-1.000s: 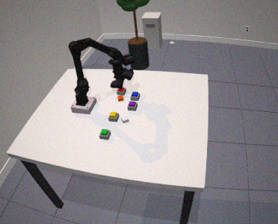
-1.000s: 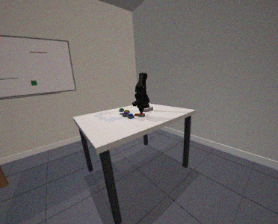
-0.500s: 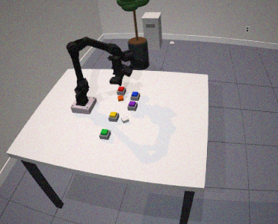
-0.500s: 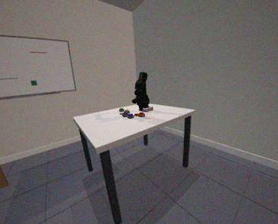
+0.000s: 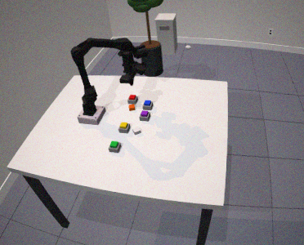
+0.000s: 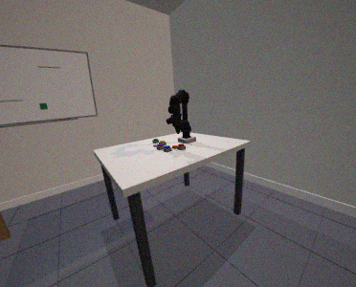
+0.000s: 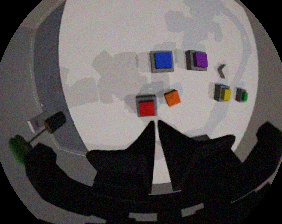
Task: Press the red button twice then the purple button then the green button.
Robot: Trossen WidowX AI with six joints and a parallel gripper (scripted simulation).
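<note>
My gripper tip is now 10 cm short of the purple button, 12 cm to the left of it and 9 cm above it. Also, from my gripper tip: blue button: 9 cm ahead, 3 cm to the right, 9 cm below; red button: 1 cm behind, 1 cm to the left, 9 cm below; orange block: 6 cm to the right, 11 cm below.
</note>
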